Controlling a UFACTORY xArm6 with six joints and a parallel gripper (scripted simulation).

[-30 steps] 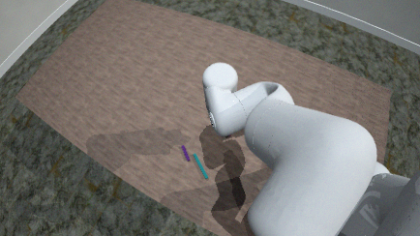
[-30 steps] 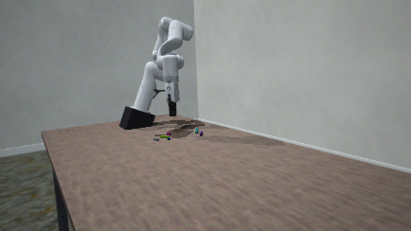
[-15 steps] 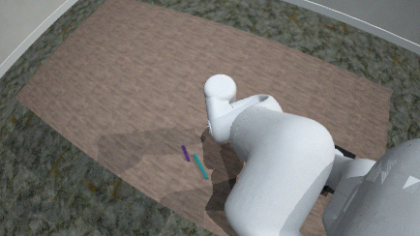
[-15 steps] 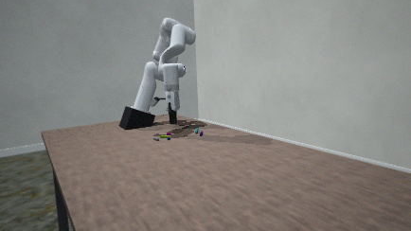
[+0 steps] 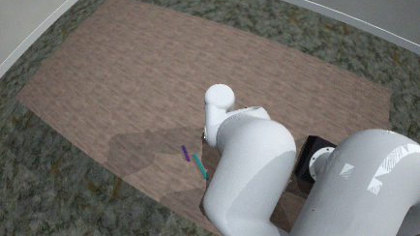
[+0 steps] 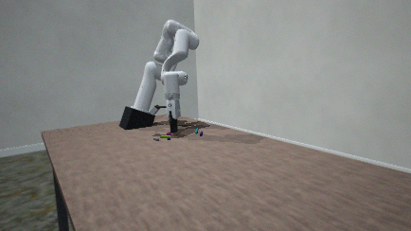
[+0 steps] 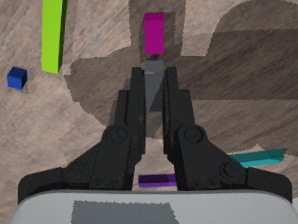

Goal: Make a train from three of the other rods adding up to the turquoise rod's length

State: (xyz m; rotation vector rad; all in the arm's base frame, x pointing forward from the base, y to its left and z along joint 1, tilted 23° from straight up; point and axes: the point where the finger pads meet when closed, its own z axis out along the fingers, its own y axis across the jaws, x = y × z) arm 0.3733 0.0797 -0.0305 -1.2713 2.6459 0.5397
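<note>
Now: the grey rod 20 mm below my hand. From my hand the other things lie so: blue rod 70 mm ahead, 60 mm to the right, 30 mm below; then magenta rod 20 mm behind, 20 mm to the right, 30 mm below; then lime rod 20 mm ahead, 60 mm to the right, 30 mm below.
</note>
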